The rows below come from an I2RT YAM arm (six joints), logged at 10 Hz.
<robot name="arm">
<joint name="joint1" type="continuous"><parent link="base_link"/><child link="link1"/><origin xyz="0 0 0.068"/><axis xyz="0 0 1"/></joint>
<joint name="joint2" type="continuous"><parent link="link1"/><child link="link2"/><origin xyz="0.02 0.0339 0.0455" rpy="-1.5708 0 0"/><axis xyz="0 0 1"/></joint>
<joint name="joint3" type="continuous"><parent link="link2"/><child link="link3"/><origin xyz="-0.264 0 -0.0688" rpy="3.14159 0 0"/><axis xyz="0 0 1"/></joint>
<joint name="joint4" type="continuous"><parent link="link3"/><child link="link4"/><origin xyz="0.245 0.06 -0.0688"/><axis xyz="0 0 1"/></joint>
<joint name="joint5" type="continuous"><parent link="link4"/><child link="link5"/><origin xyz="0.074 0.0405 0.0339" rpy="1.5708 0 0"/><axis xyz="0 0 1"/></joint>
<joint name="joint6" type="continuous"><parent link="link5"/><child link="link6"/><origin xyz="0.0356 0 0.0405" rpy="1.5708 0 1.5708"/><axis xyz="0 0 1"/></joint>
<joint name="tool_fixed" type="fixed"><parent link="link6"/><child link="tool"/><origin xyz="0 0 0" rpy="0 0 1.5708"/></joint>
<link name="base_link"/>
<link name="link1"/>
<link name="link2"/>
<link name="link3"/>
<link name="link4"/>
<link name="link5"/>
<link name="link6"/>
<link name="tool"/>
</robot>
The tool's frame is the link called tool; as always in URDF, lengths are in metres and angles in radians. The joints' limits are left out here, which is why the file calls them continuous.
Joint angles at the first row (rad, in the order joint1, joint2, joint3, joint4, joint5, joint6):
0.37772, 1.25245, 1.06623, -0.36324, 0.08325, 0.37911
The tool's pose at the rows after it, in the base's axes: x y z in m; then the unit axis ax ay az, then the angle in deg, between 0 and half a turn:
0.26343, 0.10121, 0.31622, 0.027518, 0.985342, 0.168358, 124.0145
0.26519, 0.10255, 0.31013, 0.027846, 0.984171, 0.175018, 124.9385
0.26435, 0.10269, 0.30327, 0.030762, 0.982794, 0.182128, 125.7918
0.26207, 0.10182, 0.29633, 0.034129, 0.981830, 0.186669, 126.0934
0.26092, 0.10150, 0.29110, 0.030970, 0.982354, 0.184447, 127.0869
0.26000, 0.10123, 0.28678, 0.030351, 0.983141, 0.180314, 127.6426
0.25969, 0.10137, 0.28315, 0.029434, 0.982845, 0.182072, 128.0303
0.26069, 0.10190, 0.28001, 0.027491, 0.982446, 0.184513, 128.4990
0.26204, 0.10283, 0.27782, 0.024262, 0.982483, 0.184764, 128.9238
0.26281, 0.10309, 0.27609, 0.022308, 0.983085, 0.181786, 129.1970
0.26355, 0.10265, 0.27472, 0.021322, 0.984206, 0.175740, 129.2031
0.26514, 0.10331, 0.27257, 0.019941, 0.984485, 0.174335, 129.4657
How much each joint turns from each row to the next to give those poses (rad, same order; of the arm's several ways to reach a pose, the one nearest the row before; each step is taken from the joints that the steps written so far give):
-0.00027, -0.00386, -0.02249, 0.02468, 0.00125, 0.00648
0.00027, 0.01013, -0.01344, 0.01331, -0.01465, 0.00975
-0.00009, -0.00101, -0.02464, 0.01500, -0.01310, 0.01355
-0.00065, -0.00883, -0.03288, 0.02253, -0.00611, 0.00968
-0.00034, -0.00003, -0.01439, -0.00302, -0.00616, -0.00290
0.00063, -0.00018, -0.01296, 0.00083, 0.00244, -0.00164
0.00015, 0.00113, -0.01191, 0.00819, -0.00571, 0.00147
-0.00068, 0.00687, -0.00585, 0.00718, -0.00880, 0.00016
0.00064, 0.00882, -0.00038, 0.00268, -0.00530, -0.00303
-0.00003, 0.00550, -0.00077, -0.00030, 0.00098, -0.00443
-0.00154, 0.00381, -0.00122, 0.00044, 0.00685, -0.00704
0.00001, 0.00920, -0.00031, 0.00431, -0.00070, -0.00232

